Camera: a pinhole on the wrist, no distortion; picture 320 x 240 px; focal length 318.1 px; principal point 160.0 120.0 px. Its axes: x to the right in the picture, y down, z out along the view. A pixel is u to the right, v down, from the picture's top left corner.
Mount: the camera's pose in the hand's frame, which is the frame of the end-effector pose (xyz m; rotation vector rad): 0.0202 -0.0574 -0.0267 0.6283 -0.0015 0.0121
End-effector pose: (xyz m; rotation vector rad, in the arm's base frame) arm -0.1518 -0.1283 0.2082 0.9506 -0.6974 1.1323
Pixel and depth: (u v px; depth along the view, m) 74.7 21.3 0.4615
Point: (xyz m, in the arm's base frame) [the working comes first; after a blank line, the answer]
In the camera's frame: -0.1238 -0.1432 0.4615

0.2450 -0.4636 0.1205
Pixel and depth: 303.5 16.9 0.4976
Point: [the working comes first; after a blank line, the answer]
In the camera's frame: 0.2245 -0.1613 0.4976

0.3788 -0.3370 0.4187
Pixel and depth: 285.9 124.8 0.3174
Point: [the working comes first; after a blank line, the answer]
In the camera's frame: 0.1256 0.0048 0.3174

0.1202 -0.3056 0.3741
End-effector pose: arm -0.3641 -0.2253 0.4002 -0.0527 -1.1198 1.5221
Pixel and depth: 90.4 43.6 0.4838
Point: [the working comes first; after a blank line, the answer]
In the camera's frame: -0.1059 -0.1162 0.4838

-0.1887 -0.5325 0.8004
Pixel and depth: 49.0 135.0 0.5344
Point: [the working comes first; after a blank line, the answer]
In the camera's frame: -0.1865 0.0252 0.5344

-0.2983 -0.6590 0.7684
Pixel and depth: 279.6 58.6 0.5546
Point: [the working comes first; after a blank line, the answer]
In the camera's frame: 0.2085 -0.1070 0.5546

-0.3023 -0.3285 1.0226
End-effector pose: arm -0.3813 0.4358 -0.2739 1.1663 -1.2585 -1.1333
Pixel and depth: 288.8 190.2 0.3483
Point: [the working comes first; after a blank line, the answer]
In the camera's frame: 0.1410 0.0769 0.3483

-0.6771 0.2568 -0.4646
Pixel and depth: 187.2 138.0 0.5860
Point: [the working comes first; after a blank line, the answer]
In the camera's frame: 0.0501 0.0332 0.5860

-0.8398 0.3306 -0.6510
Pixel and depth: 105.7 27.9 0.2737
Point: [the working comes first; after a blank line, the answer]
In the camera's frame: -0.0467 -0.0792 0.2737

-0.5232 0.4363 -0.5609
